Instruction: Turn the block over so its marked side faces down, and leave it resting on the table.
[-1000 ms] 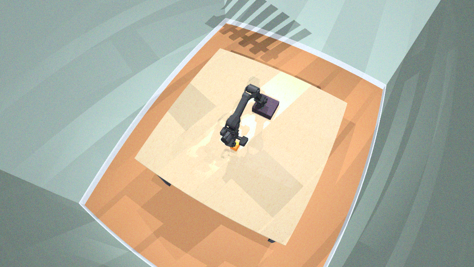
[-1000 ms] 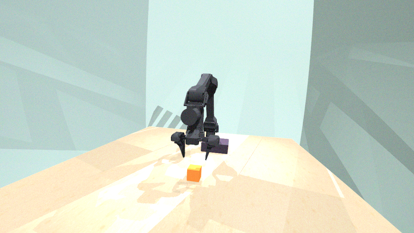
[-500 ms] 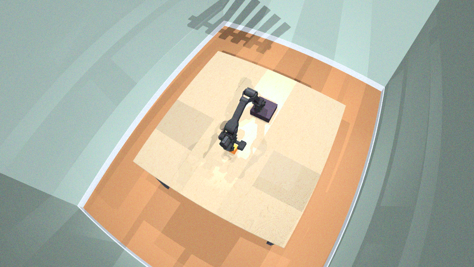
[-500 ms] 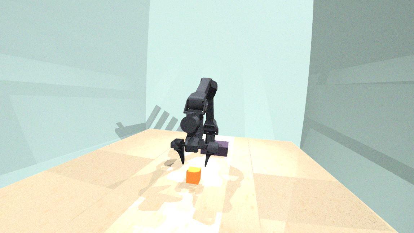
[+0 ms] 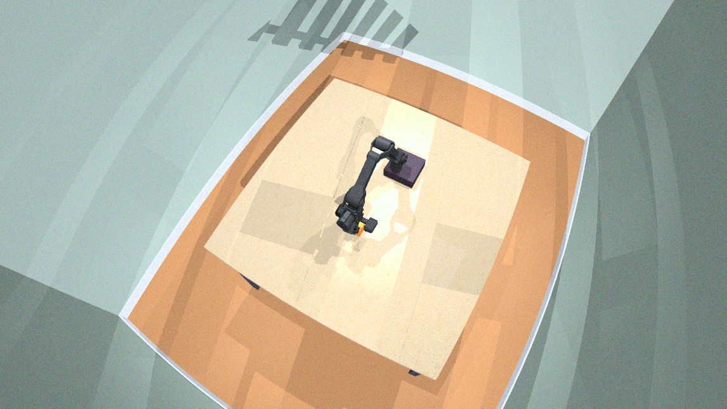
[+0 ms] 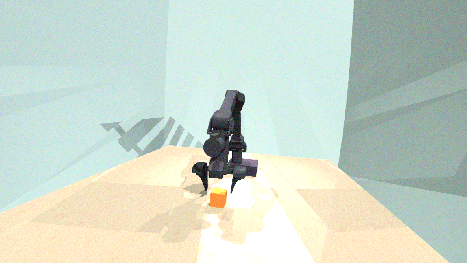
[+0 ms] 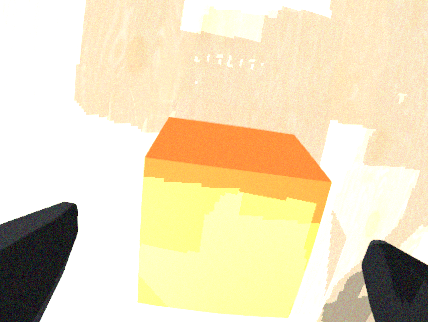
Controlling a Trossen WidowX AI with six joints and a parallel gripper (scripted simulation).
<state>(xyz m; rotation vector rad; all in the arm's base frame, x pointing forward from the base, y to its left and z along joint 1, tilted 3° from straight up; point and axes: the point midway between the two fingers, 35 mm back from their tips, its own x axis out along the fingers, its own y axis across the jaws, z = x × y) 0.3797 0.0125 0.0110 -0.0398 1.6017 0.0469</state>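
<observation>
The orange block lies 2 cm behind my gripper tip and 2 cm below it.
</observation>
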